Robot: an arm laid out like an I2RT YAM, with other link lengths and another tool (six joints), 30 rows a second.
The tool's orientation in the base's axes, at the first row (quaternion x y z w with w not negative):
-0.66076 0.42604 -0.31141 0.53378
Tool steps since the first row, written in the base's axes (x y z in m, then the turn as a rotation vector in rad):
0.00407 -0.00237 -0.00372 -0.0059 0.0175 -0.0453
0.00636 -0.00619 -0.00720 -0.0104 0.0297 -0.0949
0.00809 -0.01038 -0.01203 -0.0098 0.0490 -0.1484
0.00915 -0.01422 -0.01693 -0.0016 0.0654 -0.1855
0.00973 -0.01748 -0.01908 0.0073 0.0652 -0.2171
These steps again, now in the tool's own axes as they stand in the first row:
0.00409 0.00283 0.00336 -0.0163 0.0442 0.0133
0.00867 0.00594 0.00449 -0.0271 0.0925 0.0265
0.01340 0.01051 0.00528 -0.0418 0.1430 0.0481
0.01752 0.01528 0.00567 -0.0512 0.1760 0.0712
0.02079 0.01745 0.00524 -0.0458 0.2047 0.0863

